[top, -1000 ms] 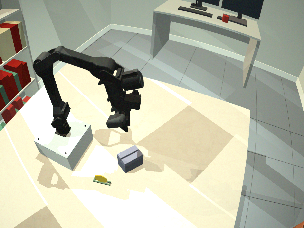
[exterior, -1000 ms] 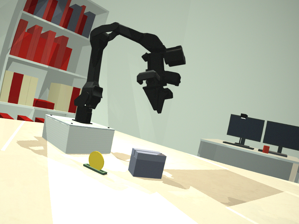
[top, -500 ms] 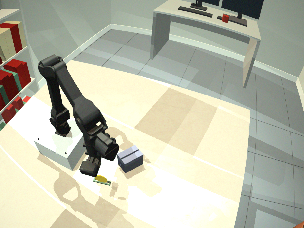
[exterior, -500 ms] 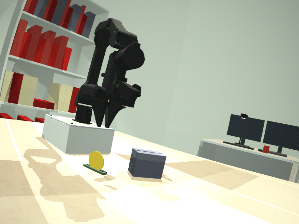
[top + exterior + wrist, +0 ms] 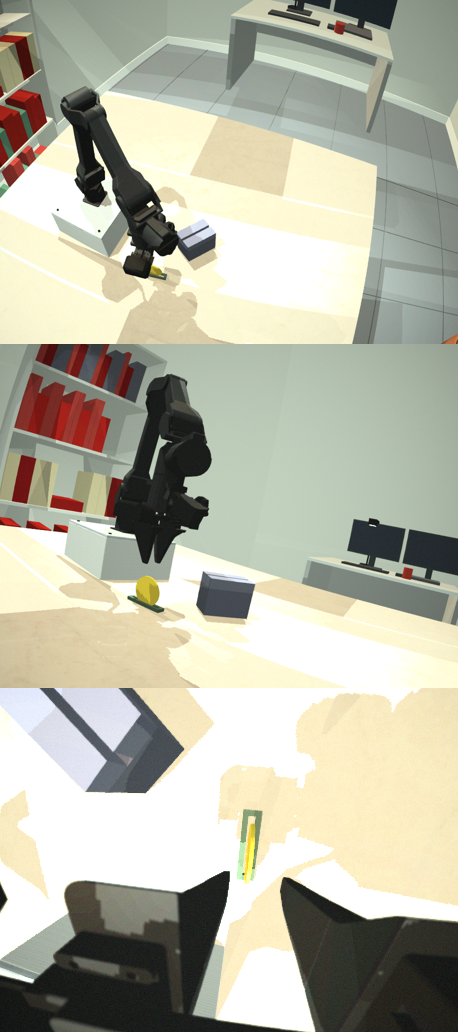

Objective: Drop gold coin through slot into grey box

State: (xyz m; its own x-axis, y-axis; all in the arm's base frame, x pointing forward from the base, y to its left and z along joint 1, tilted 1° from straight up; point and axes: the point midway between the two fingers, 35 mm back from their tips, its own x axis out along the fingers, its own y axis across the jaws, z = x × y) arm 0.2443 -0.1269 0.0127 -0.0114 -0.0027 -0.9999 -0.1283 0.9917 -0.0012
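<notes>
Right now the coin is 50 mm below my gripper tip.
</notes>
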